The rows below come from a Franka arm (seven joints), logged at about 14 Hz.
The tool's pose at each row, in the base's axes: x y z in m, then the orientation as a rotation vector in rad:
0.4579 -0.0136 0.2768 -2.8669 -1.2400 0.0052
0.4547 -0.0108 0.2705 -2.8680 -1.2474 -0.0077
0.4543 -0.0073 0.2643 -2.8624 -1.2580 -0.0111
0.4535 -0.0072 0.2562 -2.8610 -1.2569 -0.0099
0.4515 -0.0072 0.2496 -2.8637 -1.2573 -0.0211
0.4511 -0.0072 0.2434 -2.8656 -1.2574 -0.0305
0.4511 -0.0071 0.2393 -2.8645 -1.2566 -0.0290
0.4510 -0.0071 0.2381 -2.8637 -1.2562 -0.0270
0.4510 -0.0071 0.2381 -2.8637 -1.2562 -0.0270
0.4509 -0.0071 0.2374 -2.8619 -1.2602 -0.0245
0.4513 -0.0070 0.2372 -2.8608 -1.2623 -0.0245
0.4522 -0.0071 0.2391 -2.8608 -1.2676 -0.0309
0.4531 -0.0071 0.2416 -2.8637 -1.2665 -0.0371
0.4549 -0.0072 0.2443 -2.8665 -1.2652 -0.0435
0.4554 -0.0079 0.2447 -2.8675 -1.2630 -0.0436
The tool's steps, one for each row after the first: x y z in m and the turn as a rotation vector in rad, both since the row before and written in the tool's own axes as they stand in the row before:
-0.0002 -0.0041 0.0064 -0.0069 0.0060 -0.0041
0.0022 -0.0026 0.0063 0.0000 0.0023 -0.0077
-0.0006 -0.0006 0.0081 0.0019 0.0000 0.0003
-0.0014 -0.0014 0.0066 -0.0053 0.0055 0.0004
-0.0004 -0.0002 0.0062 -0.0041 0.0047 0.0004
0.0000 -0.0001 0.0041 0.0016 -0.0003 0.0002
-0.0001 -0.0001 0.0012 0.0013 -0.0008 0.0000
0.0000 0.0000 0.0000 0.0000 0.0000 0.0000
-0.0001 -0.0001 0.0007 0.0007 -0.0014 -0.0028
0.0003 0.0002 0.0002 0.0002 0.0001 -0.0015
0.0006 0.0007 -0.0019 -0.0036 0.0028 -0.0031
0.0007 0.0007 -0.0025 -0.0037 0.0027 0.0013
0.0012 0.0014 -0.0027 -0.0036 0.0029 0.0014
-0.0002 0.0008 -0.0004 -0.0001 0.0000 0.0015

